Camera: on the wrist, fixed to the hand. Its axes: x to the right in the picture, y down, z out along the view.
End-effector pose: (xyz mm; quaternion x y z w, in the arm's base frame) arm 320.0 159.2 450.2 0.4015 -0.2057 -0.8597 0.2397
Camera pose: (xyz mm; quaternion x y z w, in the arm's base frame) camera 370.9 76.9 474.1 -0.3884 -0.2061 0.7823 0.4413
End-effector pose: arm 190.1 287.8 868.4 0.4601 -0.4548 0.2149 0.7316
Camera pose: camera 143.7 365.7 909.8 0.5998 -0.0041 -0.4282 0.6759
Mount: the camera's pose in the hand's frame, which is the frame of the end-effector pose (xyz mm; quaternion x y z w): 4.7 91.5 -39.2 -0.0678 -0.0215 -0.7295 0.6803
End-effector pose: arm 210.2 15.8 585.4 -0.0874 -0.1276 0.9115 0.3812
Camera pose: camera 155.5 -36.3 520.4 0.0274 -0.2205 0.3352 0.9156
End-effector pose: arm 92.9 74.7 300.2 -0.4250 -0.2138 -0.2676 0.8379
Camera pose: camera 159.3 86.4 226.8 -0.1957 -0.4553 -0.7986 0.3414
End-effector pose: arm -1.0 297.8 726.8 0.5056 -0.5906 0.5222 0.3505
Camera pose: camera -94.8 329.6 715.4 0.7623 -0.0759 0.0486 0.6410
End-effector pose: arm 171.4 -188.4 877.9 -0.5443 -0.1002 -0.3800 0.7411
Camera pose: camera 225.8 -214.3 798.5 -0.3556 -0.4554 -0.7942 0.1879
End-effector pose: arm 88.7 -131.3 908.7 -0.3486 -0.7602 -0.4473 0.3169
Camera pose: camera 167.2 -132.8 970.1 -0.2863 0.7480 0.5795 0.1507
